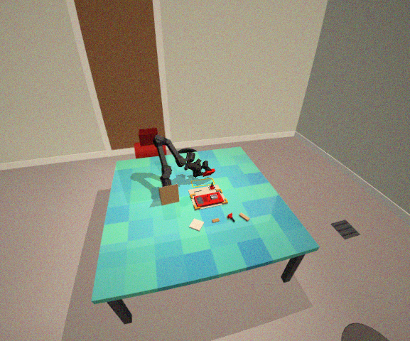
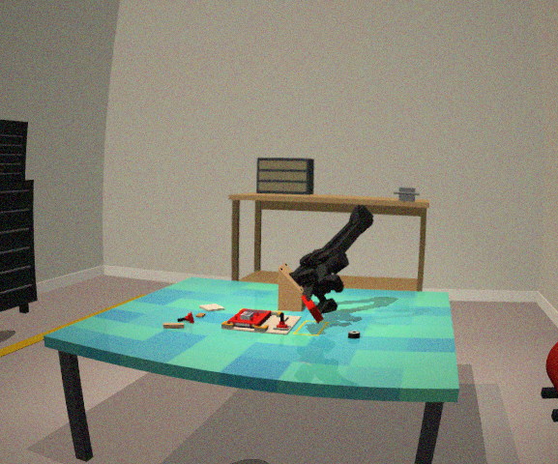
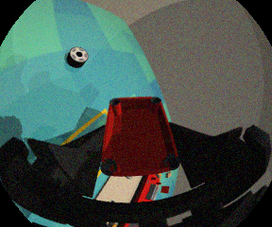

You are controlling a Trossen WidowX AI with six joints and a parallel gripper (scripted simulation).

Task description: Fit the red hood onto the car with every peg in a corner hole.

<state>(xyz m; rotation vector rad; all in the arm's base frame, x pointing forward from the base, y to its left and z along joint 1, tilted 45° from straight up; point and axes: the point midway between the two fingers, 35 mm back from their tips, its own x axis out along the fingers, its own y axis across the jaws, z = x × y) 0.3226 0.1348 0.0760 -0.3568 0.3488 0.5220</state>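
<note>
Right now my gripper tip is 10 mm to the left of the red hood. The rest, counted from my gripper tip: white tile: 200 mm behind, 440 mm to the right, 80 mm below; then grey engine block: 20 mm behind, 240 mm to the right, 60 mm below; then black wheel: 30 mm ahead, 150 mm to the left, 80 mm below.
</note>
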